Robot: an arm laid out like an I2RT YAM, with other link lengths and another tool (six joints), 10 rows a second.
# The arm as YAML. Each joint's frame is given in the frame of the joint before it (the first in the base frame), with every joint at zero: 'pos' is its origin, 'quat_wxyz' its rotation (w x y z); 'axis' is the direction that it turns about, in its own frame. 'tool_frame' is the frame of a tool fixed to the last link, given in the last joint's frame.
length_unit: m
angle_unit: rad
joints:
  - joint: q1
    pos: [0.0, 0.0, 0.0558]
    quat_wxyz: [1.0, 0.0, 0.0, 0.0]
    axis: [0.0, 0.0, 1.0]
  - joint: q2
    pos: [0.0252, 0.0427, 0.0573]
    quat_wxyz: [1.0, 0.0, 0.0, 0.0]
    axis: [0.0, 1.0, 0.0]
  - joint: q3
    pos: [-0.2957, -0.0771, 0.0]
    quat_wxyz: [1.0, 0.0, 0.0, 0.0]
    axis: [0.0, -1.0, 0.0]
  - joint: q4
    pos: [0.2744, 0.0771, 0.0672]
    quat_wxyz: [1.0, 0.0, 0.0, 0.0]
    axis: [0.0, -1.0, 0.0]
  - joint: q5
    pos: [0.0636, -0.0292, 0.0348]
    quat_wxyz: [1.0, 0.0, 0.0, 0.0]
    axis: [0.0, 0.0, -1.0]
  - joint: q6
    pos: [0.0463, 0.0, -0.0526]
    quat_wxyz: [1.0, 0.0, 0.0, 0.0]
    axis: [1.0, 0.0, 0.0]
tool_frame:
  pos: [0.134, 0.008, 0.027]
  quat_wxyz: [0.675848, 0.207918, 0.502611, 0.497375]
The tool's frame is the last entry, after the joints.
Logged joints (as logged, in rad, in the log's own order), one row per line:
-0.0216, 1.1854, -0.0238, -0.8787, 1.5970, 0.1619
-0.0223, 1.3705, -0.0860, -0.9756, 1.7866, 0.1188
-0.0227, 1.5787, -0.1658, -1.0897, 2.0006, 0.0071
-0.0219, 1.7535, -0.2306, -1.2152, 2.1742, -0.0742
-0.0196, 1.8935, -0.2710, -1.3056, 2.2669, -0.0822
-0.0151, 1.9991, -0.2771, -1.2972, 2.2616, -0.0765
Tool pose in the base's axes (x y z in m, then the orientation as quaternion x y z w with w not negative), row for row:
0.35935, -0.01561, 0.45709, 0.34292, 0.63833, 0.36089, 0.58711
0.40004, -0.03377, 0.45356, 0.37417, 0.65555, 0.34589, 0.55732
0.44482, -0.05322, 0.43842, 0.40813, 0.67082, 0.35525, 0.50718
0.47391, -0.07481, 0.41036, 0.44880, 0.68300, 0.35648, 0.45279
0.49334, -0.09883, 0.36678, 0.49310, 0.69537, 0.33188, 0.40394
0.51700, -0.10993, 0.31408, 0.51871, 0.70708, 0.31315, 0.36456
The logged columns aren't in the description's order. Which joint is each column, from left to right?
Columns, left to right: q6, q2, q1, q4, q3, q5.
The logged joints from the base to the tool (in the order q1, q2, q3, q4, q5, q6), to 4 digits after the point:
-0.0238, 1.1854, 1.5970, -0.8787, 0.1619, -0.0216
-0.0860, 1.3705, 1.7866, -0.9756, 0.1188, -0.0223
-0.1658, 1.5787, 2.0006, -1.0897, 0.0071, -0.0227
-0.2306, 1.7535, 2.1742, -1.2152, -0.0742, -0.0219
-0.2710, 1.8935, 2.2669, -1.3056, -0.0822, -0.0196
-0.2771, 1.9991, 2.2616, -1.2972, -0.0765, -0.0151

